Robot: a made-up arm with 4 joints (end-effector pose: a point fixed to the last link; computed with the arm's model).
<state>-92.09 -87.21 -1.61 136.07</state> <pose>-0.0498 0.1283 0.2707 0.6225 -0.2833 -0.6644 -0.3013</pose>
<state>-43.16 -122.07 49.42 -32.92</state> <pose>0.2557 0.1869 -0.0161 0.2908 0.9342 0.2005 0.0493</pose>
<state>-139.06 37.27 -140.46 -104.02</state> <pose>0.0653 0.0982 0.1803 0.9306 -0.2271 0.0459 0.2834</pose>
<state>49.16 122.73 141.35 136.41</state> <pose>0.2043 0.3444 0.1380 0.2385 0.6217 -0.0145 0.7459</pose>
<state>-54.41 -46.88 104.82 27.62</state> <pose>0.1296 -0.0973 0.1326 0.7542 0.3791 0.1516 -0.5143</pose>
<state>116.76 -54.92 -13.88 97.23</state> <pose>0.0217 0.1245 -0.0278 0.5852 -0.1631 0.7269 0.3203</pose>
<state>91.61 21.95 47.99 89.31</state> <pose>0.0597 0.1574 -0.1425 0.1978 -0.7683 0.5270 0.3048</pose>
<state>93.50 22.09 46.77 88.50</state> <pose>0.0513 0.1612 -0.1426 0.1997 -0.7589 0.5296 0.3221</pose>
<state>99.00 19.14 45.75 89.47</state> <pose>0.0236 0.1578 -0.1460 0.1789 -0.7276 0.5542 0.3626</pose>
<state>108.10 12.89 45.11 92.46</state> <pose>-0.0247 0.1472 -0.1467 0.1300 -0.6698 0.5974 0.4215</pose>
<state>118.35 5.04 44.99 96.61</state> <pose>-0.0812 0.1337 -0.1366 0.0636 -0.5961 0.6417 0.4783</pose>
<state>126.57 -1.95 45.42 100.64</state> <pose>-0.1272 0.1218 -0.1189 0.0011 -0.5303 0.6723 0.5166</pose>
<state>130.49 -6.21 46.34 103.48</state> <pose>-0.1510 0.1136 -0.1066 0.0377 0.4947 -0.6864 -0.5317</pose>
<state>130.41 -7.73 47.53 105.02</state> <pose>-0.1556 0.1083 -0.1055 0.0510 0.4907 -0.6897 -0.5301</pose>
